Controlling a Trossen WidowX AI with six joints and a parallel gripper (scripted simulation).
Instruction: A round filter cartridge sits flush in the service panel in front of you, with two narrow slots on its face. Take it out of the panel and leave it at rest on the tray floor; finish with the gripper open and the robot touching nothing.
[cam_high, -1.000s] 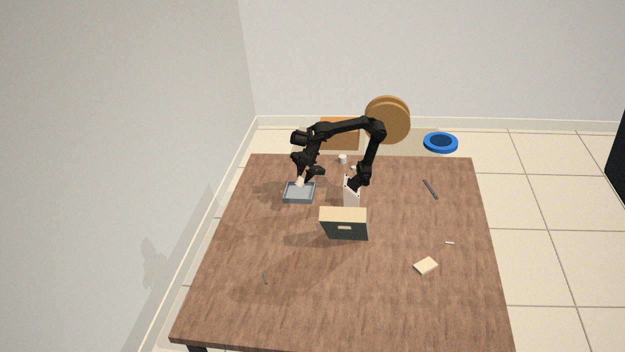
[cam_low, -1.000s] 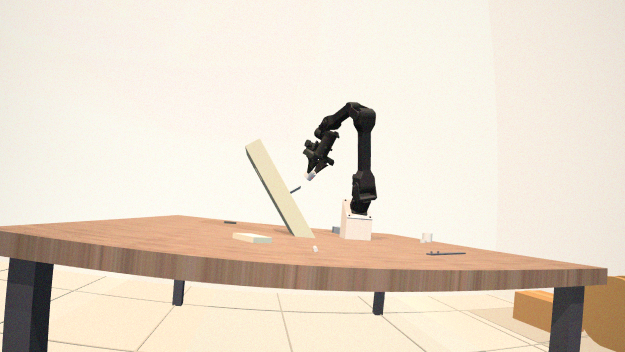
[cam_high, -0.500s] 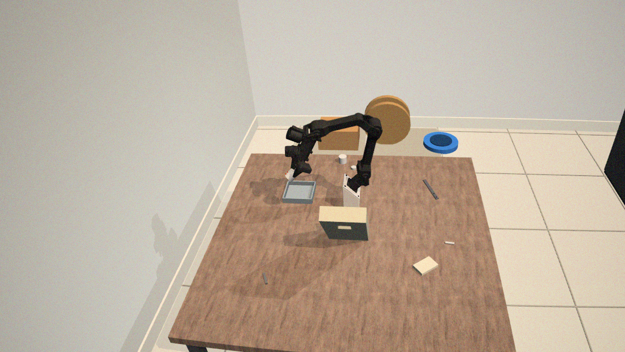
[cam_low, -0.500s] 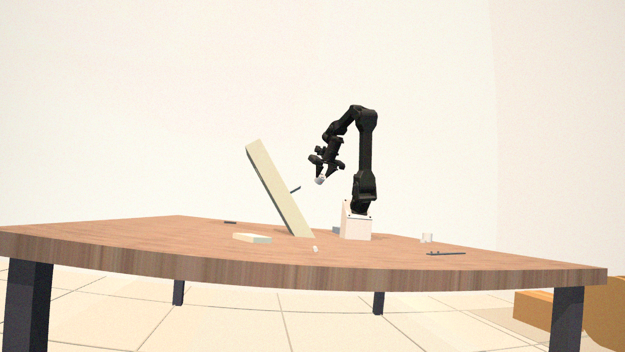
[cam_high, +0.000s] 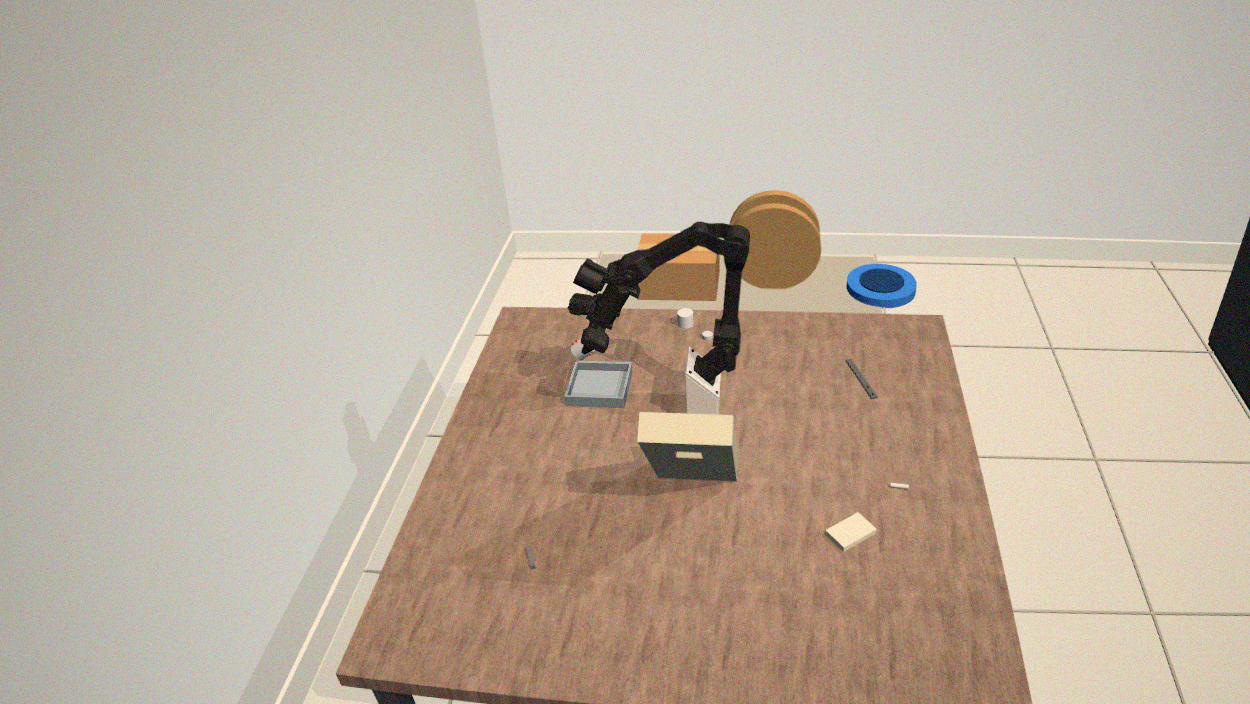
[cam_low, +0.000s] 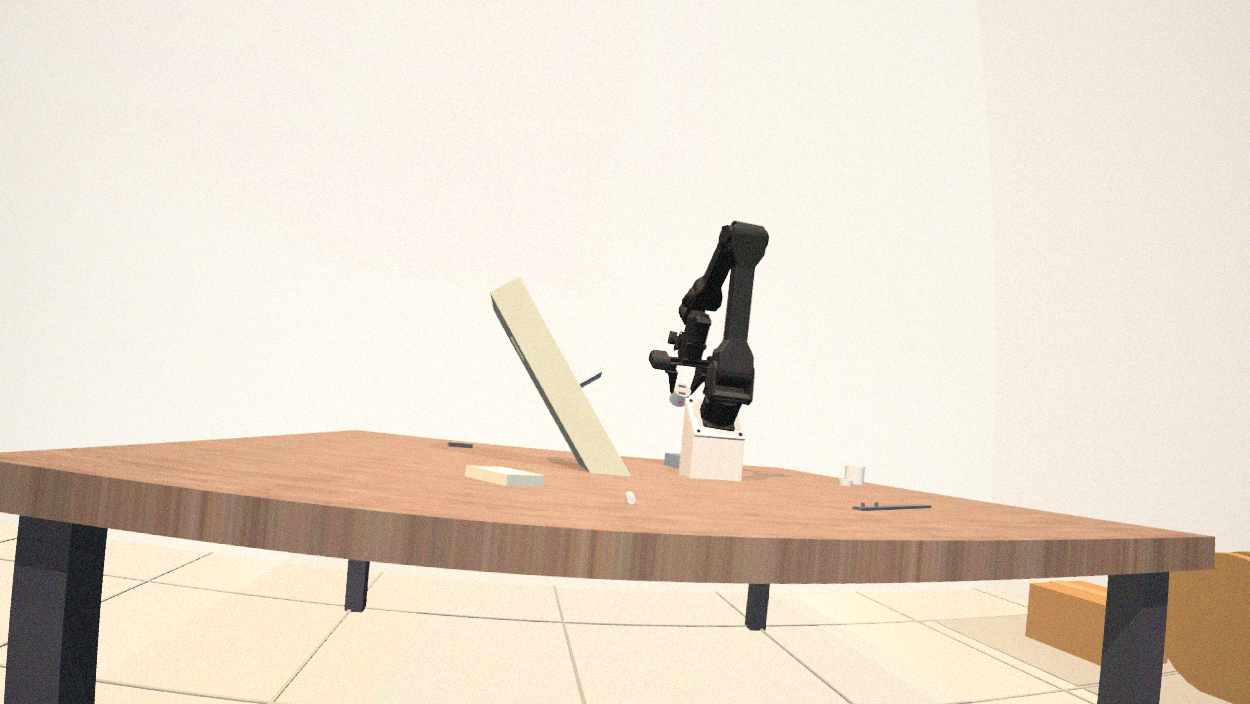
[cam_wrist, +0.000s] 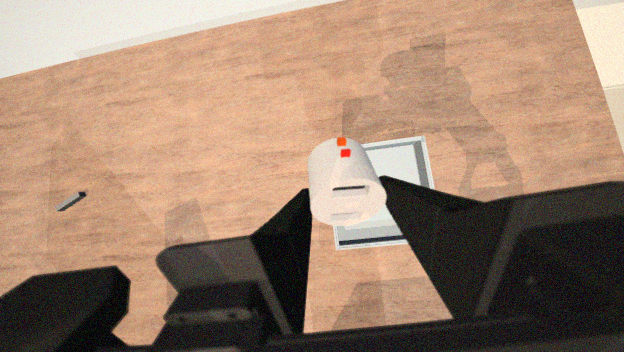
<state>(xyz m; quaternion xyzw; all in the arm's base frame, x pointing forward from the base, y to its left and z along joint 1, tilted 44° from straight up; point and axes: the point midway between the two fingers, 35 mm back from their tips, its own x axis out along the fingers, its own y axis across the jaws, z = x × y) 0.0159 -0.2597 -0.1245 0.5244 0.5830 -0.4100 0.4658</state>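
Now: gripper tip 17 cm above the grey tray, 7 cm past it and 1 cm to the right of it. From my gripper tip the other things lie so: beige service panel: 31 cm to the left, 31 cm ahead, 1 cm below; then filter cartridge: right at my gripper tip; then beige block: 65 cm to the left, 37 cm ahead, 17 cm below.
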